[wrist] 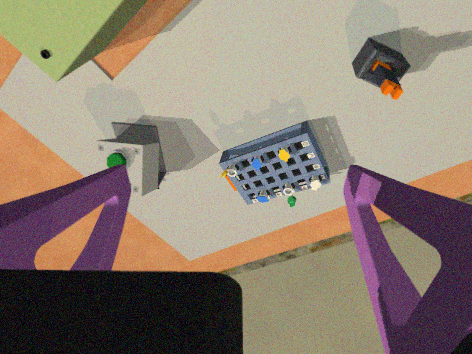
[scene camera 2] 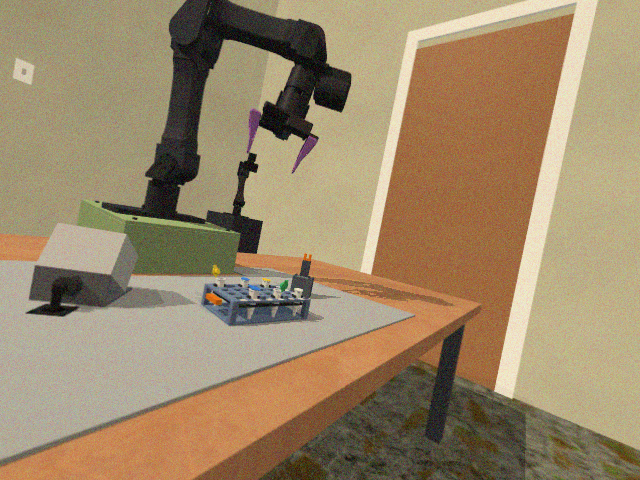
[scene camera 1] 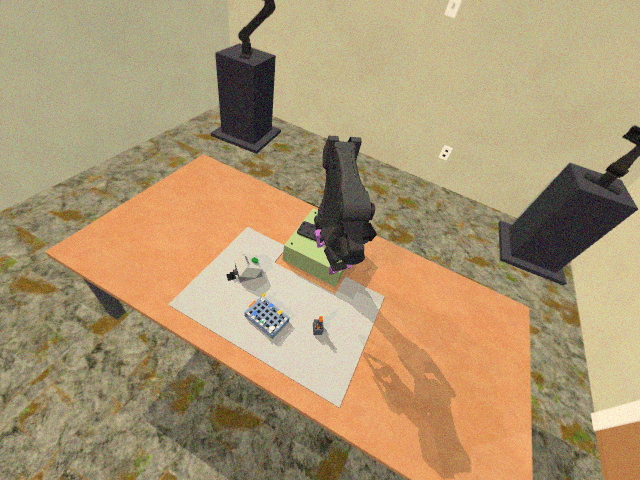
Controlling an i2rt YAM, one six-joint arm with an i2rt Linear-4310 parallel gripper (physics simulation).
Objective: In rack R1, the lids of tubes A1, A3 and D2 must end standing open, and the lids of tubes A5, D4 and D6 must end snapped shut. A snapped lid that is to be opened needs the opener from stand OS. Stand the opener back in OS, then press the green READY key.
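Where they show: gripper, between the fingertips: (wrist: 237, 177) (scene camera 2: 270, 162) (scene camera 1: 325, 260); arm's base, origin of its link: (scene camera 2: 158, 216).
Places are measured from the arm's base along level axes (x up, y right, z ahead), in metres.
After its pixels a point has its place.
Note:
Rack R1 (scene camera 1: 280, 327) {x -0.070, y -0.017, z 0.390 m} (scene camera 2: 232, 315) {x -0.087, y 0.115, z 0.395 m} (wrist: 267, 143) {x -0.097, y 0.034, z 0.339 m} stands on the mat. In the wrist view, a yellow lid (wrist: 224, 173) {x -0.047, y 0.084, z 0.319 m} and a green lid (wrist: 292, 201) {x -0.047, y 0.041, z 0.409 m} stand open beside their tube mouths. A blue lid (wrist: 256, 164) {x -0.057, y 0.046, z 0.338 m} and a yellow lid (wrist: 284, 155) {x -0.057, y 0.008, z 0.347 m} cover their tubes; snapping is too small to judge. Another blue lid (wrist: 263, 199) {x -0.056, y 0.079, z 0.390 m} and a white lid (wrist: 315, 184) {x -0.057, y 0.004, z 0.408 m} are at the near edge. The orange-tipped opener (scene camera 1: 320, 319) {x -0.016, y -0.129, z 0.331 m} (scene camera 2: 307, 257) {x -0.019, y -0.125, z 0.326 m} (wrist: 392, 90) {x -0.023, y -0.130, z 0.329 m} stands in stand OS (scene camera 2: 302, 285) {x -0.077, y -0.118, z 0.335 m}. The green READY key (scene camera 1: 254, 260) {x -0.028, y 0.182, z 0.217 m} (wrist: 116, 160) {x -0.032, y 0.178, z 0.211 m} is on its box. My gripper (scene camera 2: 270, 162) {x 0.153, y -0.073, z 0.231 m} (wrist: 237, 177) {x 0.153, y -0.073, z 0.231 m} is open and empty, high above the table.
The grey key box (scene camera 1: 250, 272) {x -0.053, y 0.176, z 0.256 m} (scene camera 2: 85, 250) {x -0.040, y 0.219, z 0.254 m} (wrist: 148, 172) {x -0.047, y 0.174, z 0.254 m} stands left of the rack, with a small black bracket-like object (scene camera 1: 231, 275) {x -0.087, y 0.242, z 0.281 m} (scene camera 2: 66, 285) {x -0.075, y 0.237, z 0.275 m} beside it. The green arm base (scene camera 1: 310, 259) {x -0.017, y -0.001, z 0.118 m} (scene camera 2: 180, 248) {x -0.051, y 0.013, z 0.118 m} (wrist: 65, 30) {x -0.007, y 0.055, z 0.095 m} is behind. The mat (scene camera 1: 310, 374) {x -0.099, y -0.168, z 0.474 m} (scene camera 2: 129, 372) {x -0.099, y 0.246, z 0.435 m} lies on the orange table.

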